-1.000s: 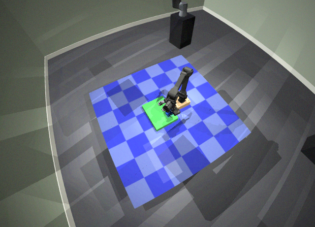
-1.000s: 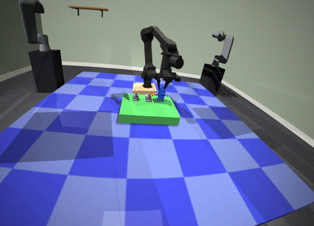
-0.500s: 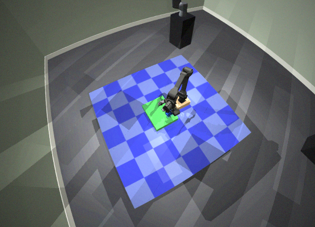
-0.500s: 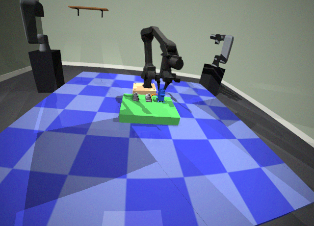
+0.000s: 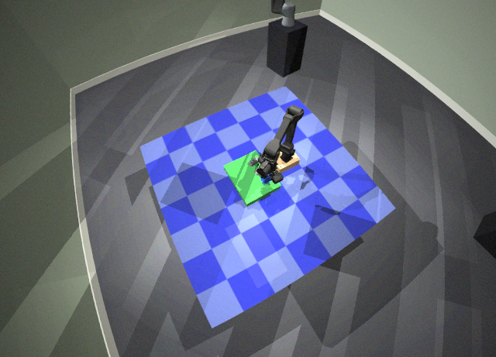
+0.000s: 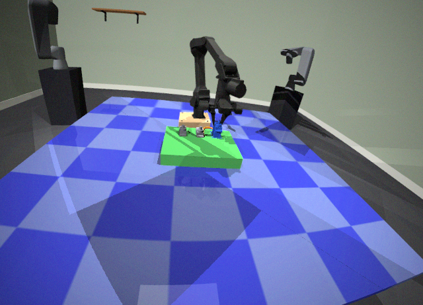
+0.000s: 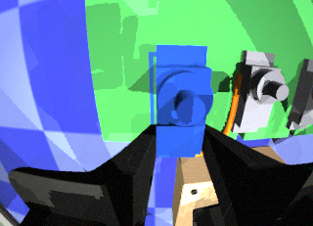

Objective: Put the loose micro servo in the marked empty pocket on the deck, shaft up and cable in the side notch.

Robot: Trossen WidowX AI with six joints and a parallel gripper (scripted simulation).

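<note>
Right now my gripper tip is 11 cm short of the green deck, 9 cm to the left of it and 6 cm above it.
</note>
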